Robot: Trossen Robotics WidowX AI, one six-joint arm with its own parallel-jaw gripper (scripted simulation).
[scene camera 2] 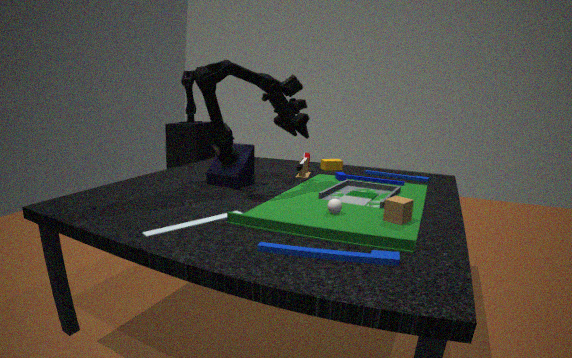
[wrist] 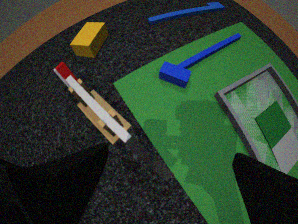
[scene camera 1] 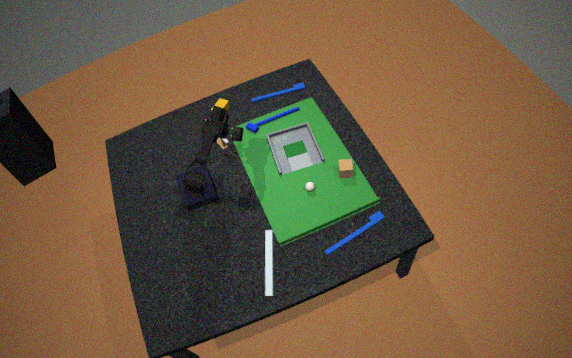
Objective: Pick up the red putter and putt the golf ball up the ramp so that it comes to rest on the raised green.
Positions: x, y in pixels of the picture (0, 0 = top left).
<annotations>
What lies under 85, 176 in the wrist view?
My gripper.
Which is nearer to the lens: the blue putter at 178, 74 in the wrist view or the yellow block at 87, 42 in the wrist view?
The blue putter.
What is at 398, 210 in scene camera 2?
A tan cube.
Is my gripper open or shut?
Open.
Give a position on a tan stand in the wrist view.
100, 124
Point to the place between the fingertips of my gripper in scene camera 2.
At 301, 136
</annotations>
